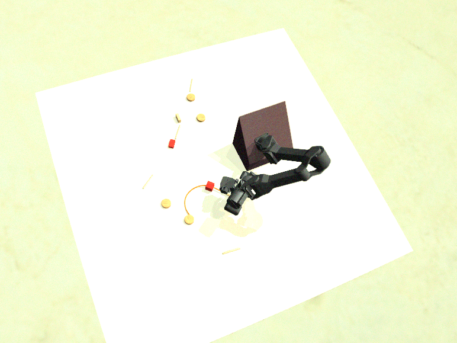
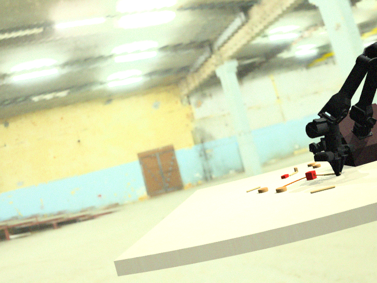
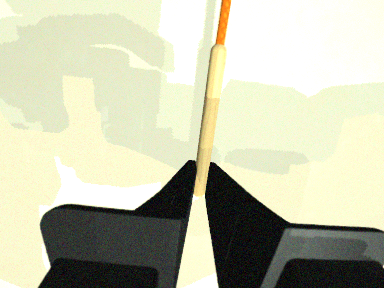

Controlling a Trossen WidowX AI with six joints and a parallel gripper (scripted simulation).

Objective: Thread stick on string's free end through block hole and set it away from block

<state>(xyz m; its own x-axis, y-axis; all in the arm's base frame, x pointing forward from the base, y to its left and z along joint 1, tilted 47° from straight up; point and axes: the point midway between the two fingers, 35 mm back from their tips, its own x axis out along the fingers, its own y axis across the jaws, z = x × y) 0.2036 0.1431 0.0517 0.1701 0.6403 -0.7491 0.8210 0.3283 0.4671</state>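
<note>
The thin wooden stick lies 20 mm ahead of my gripper tip, 30 mm to the right of it and 10 mm above it. The rest, counted from my gripper tip: red block 70 mm ahead, 100 mm to the right, 10 mm above; small pale block 30 mm ahead, 460 mm to the right, 10 mm above; round wooden button 220 mm ahead, 10 mm to the right, 10 mm above.
</note>
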